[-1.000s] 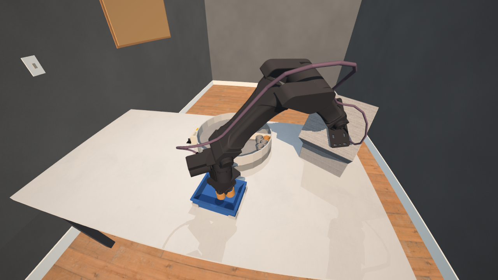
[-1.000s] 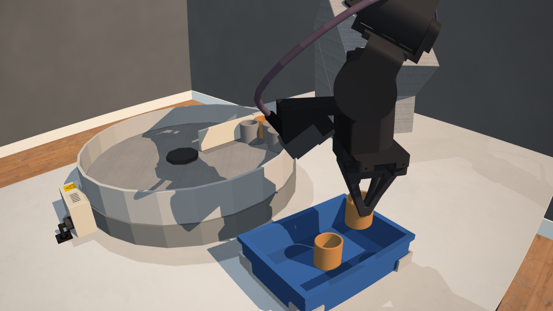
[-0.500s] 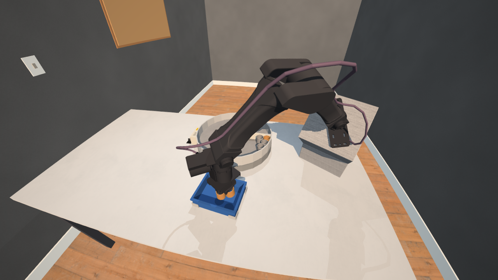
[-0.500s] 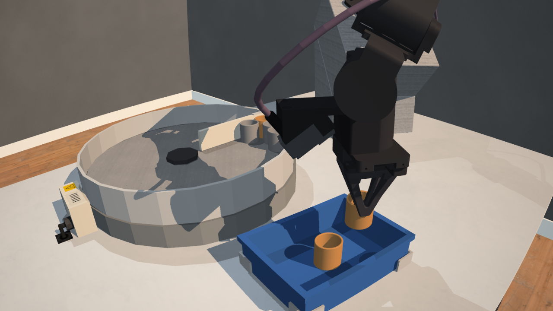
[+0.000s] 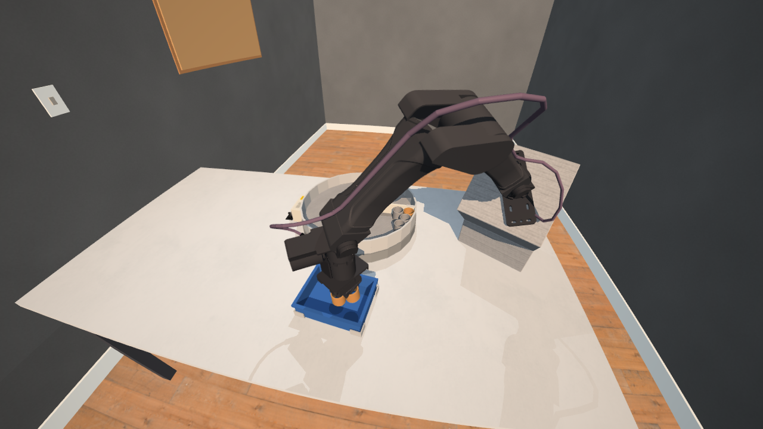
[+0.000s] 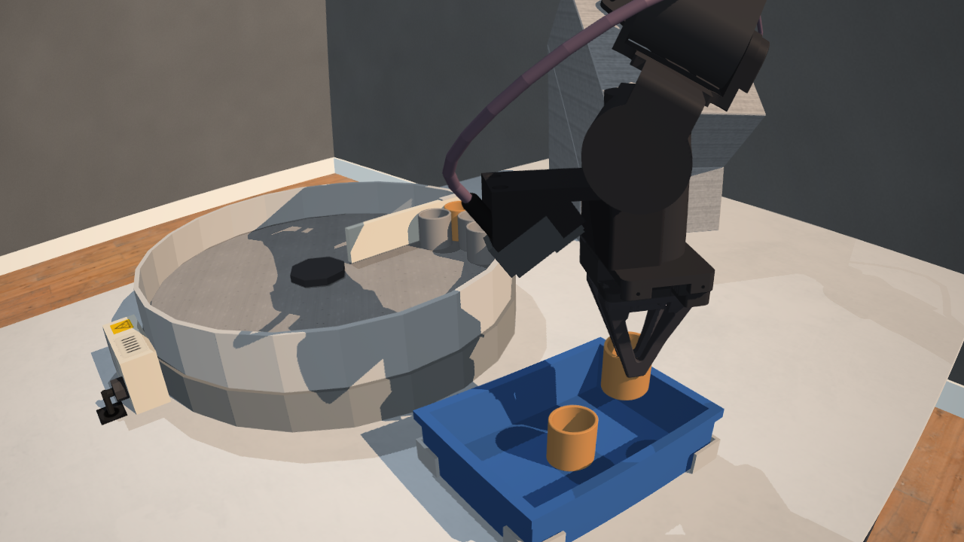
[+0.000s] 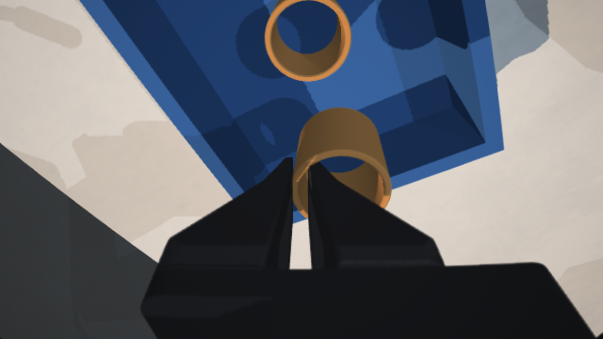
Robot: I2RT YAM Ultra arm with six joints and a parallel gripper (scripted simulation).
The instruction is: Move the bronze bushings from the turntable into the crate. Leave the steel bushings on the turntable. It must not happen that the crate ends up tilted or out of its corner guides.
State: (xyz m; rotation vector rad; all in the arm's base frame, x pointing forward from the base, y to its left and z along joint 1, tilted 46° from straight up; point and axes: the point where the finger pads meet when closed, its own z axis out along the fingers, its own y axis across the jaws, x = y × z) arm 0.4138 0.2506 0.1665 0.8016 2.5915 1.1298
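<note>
Now: the blue crate 4 cm ahead of my hand, 2 cm to the right of it and 6 cm below it. Round my hand: round turntable (10 cm ahead, 37 cm to the right, 4 cm below).
</note>
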